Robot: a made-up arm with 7 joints. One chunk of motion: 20 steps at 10 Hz.
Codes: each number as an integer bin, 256 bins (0 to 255) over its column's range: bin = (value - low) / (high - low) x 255, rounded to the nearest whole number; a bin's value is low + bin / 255 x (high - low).
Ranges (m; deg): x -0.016..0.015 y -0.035..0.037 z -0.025..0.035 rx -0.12..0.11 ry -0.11..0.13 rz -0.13..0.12
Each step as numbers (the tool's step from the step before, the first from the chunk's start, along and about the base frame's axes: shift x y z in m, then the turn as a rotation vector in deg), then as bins.
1 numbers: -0.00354 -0.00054 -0.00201 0.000 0.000 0.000
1 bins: 102 122 98 133 117 133
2 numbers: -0.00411 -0.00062 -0.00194 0.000 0.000 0.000
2 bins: 98 122 98 133 117 133
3 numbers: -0.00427 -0.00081 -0.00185 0.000 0.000 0.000
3 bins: 96 121 98 133 117 133
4 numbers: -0.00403 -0.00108 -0.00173 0.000 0.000 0.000
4 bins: 98 120 99 133 117 133
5 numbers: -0.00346 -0.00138 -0.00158 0.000 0.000 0.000
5 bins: 103 119 100 133 117 133
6 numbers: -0.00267 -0.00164 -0.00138 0.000 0.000 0.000
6 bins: 110 118 100 133 117 133
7 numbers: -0.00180 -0.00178 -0.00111 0.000 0.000 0.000
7 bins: 117 118 102 133 117 133
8 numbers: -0.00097 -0.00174 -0.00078 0.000 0.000 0.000
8 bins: 124 118 103 133 117 133
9 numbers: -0.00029 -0.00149 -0.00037 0.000 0.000 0.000
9 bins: 129 119 105 133 117 133
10 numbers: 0.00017 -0.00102 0.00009 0.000 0.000 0.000
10 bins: 133 120 107 133 117 133
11 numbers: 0.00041 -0.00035 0.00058 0.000 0.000 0.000
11 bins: 135 123 109 133 117 133
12 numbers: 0.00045 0.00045 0.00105 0.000 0.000 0.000
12 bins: 135 126 111 133 117 133
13 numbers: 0.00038 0.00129 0.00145 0.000 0.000 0.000
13 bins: 135 129 112 133 117 133
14 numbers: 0.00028 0.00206 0.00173 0.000 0.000 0.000
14 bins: 134 131 114 133 117 133
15 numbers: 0.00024 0.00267 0.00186 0.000 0.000 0.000
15 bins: 134 133 114 133 117 133
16 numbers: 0.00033 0.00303 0.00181 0.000 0.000 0.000
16 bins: 134 135 114 133 117 133
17 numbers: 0.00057 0.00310 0.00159 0.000 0.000 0.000
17 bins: 136 135 113 133 117 133
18 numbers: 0.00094 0.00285 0.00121 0.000 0.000 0.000
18 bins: 139 134 111 133 117 133
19 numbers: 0.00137 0.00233 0.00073 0.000 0.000 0.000
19 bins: 143 132 109 133 117 133
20 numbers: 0.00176 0.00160 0.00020 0.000 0.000 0.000
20 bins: 146 130 107 133 117 133
